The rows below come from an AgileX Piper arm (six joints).
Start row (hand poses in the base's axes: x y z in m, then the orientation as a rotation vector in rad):
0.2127, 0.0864, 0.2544, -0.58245, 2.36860, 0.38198
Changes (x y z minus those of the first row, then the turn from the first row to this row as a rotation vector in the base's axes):
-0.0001, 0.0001, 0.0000, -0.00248, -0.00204, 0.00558
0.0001, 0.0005, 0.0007, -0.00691, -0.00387, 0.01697
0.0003, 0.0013, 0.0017, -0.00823, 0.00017, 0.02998
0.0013, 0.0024, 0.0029, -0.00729, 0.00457, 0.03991
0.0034, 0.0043, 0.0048, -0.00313, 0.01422, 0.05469
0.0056, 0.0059, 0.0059, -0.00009, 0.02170, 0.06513
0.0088, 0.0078, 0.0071, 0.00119, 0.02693, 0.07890
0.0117, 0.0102, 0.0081, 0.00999, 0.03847, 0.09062
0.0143, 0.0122, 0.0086, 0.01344, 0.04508, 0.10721
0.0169, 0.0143, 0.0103, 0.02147, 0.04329, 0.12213
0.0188, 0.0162, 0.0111, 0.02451, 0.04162, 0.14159
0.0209, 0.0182, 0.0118, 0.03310, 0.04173, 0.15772
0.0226, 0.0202, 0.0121, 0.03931, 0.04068, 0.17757
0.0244, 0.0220, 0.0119, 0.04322, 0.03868, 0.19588
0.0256, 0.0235, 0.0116, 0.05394, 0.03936, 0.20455
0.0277, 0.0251, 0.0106, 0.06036, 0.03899, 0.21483
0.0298, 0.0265, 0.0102, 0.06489, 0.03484, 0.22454
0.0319, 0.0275, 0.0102, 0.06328, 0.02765, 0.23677
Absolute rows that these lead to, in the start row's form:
0.2126, 0.0865, 0.2544, -0.59045, 2.36628, 0.38081
0.2128, 0.0869, 0.2551, -0.60632, 2.36352, 0.38003
0.2130, 0.0877, 0.2561, -0.62238, 2.36495, 0.38578
0.2140, 0.0888, 0.2573, -0.63368, 2.36662, 0.39295
0.2161, 0.0907, 0.2592, -0.64907, 2.37110, 0.40804
0.2183, 0.0923, 0.2603, -0.65989, 2.37477, 0.41910
0.2215, 0.0942, 0.2615, -0.67568, 2.37599, 0.42873
0.2244, 0.0966, 0.2625, -0.68517, 2.38116, 0.44875
0.2270, 0.0986, 0.2630, -0.70334, 2.38203, 0.46278
0.2296, 0.1007, 0.2647, -0.71762, 2.37367, 0.47811
0.2315, 0.1026, 0.2655, -0.73974, 2.36571, 0.48963
0.2336, 0.1046, 0.2662, -0.75506, 2.35832, 0.50685
0.2353, 0.1066, 0.2665, -0.77600, 2.34937, 0.52243
0.2371, 0.1084, 0.2663, -0.79617, 2.34058, 0.53422
0.2383, 0.1099, 0.2660, -0.80134, 2.33481, 0.55080
0.2404, 0.1115, 0.2650, -0.81054, 2.32896, 0.56261
0.2425, 0.1129, 0.2646, -0.82002, 2.32035, 0.57038
0.2446, 0.1139, 0.2646, -0.83552, 2.31017, 0.57084

